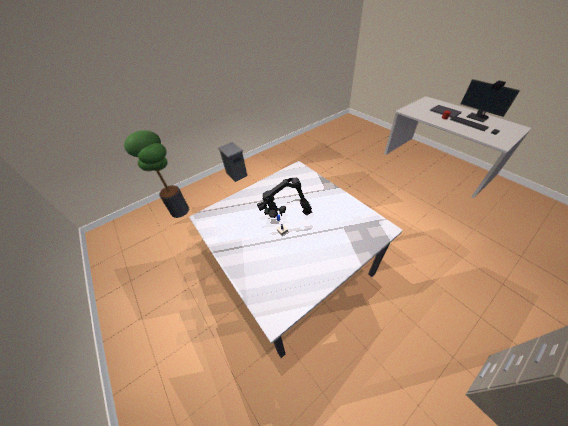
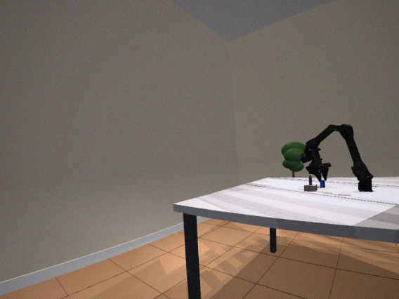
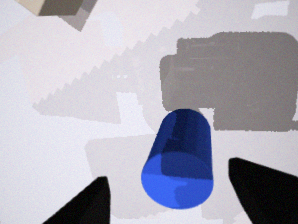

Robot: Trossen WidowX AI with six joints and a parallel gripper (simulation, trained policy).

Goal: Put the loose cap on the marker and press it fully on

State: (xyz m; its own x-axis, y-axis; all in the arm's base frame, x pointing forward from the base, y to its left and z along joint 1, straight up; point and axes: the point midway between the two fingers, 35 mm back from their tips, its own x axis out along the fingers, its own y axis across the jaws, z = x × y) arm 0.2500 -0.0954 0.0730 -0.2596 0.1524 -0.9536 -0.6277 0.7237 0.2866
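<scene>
The blue cap is 2 cm below my gripper tip. The rest, counted from my gripper tip: holder block (6 cm ahead, 12 cm to the left, 2 cm below).
</scene>
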